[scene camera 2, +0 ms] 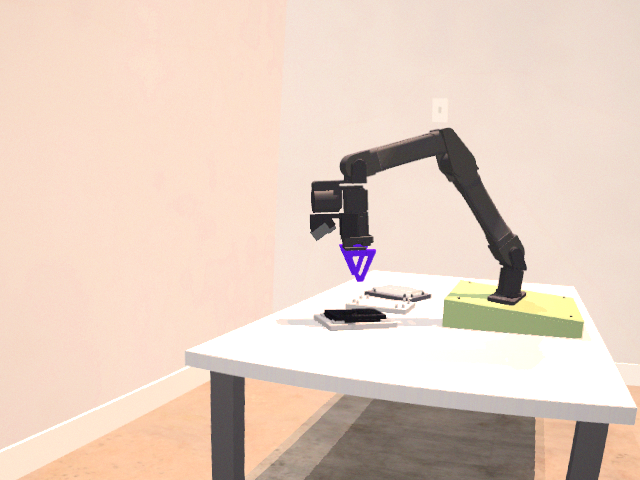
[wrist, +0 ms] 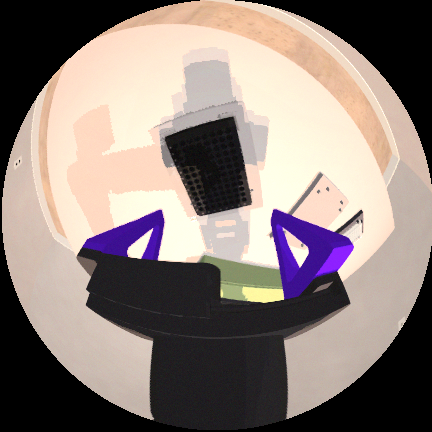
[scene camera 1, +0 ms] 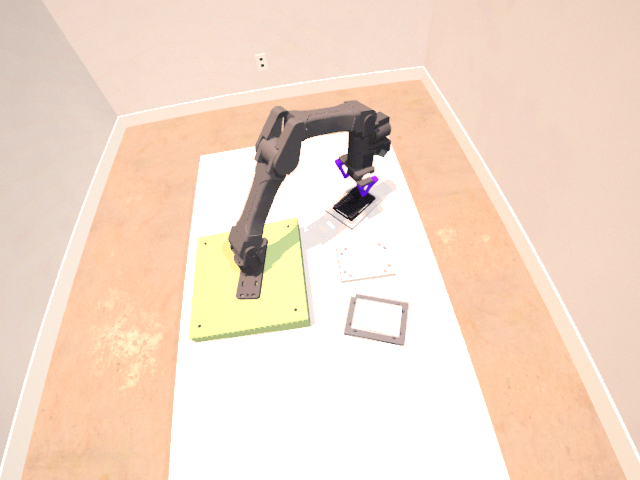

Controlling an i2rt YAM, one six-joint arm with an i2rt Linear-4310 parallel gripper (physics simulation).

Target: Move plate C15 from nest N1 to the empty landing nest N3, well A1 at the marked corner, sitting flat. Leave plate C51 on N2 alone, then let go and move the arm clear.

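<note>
A black plate (scene camera 1: 353,204) (scene camera 2: 354,315) (wrist: 215,170) lies on a white nest (scene camera 1: 351,224) (scene camera 2: 361,324) at the far end of the row. The empty white nest (scene camera 1: 365,261) (scene camera 2: 382,303) (wrist: 320,200) with small corner posts is in the middle. A white plate (scene camera 1: 377,316) (scene camera 2: 398,290) (wrist: 354,229) sits in a dark grey nest (scene camera 1: 374,337) (scene camera 2: 423,296). Plate and nest labels are not readable. My gripper (scene camera 1: 354,186) (scene camera 2: 360,280) (wrist: 217,214) is open and empty, pointing down, above and apart from the black plate. The fingers stand wide apart in the wrist view.
The arm's base stands on a yellow-green block (scene camera 1: 279,304) (scene camera 2: 496,320) (wrist: 250,275) beside the row of nests. All stand on the white table (scene camera 1: 310,403) (scene camera 2: 413,361). The arm's shadow falls across the table around the black plate.
</note>
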